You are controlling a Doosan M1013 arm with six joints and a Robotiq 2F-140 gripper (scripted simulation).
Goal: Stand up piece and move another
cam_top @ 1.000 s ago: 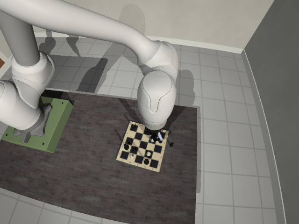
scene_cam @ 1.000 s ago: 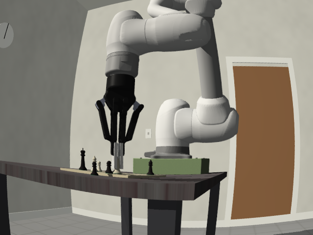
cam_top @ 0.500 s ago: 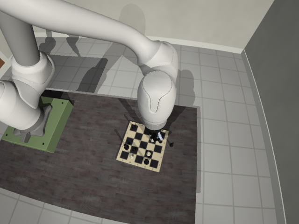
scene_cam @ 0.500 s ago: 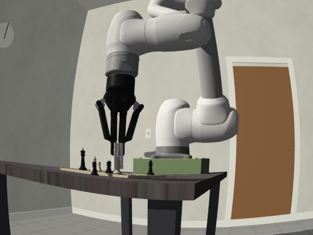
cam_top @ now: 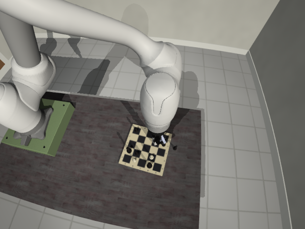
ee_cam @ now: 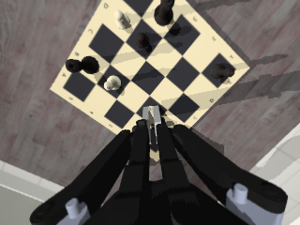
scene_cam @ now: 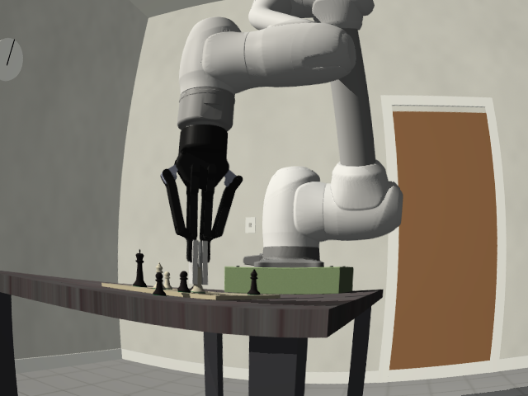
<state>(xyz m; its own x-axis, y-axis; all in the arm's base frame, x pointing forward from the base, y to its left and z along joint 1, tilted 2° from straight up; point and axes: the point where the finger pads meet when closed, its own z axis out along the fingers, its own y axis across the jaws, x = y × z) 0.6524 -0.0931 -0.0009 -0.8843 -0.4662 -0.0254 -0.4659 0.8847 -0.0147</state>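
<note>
Right now my hand is 5 cm past the chessboard, 3 cm to the left of it and 5 cm above it. Also, from my hand: white pawn: 11 cm behind, 9 cm to the right, 3 cm below.
</note>
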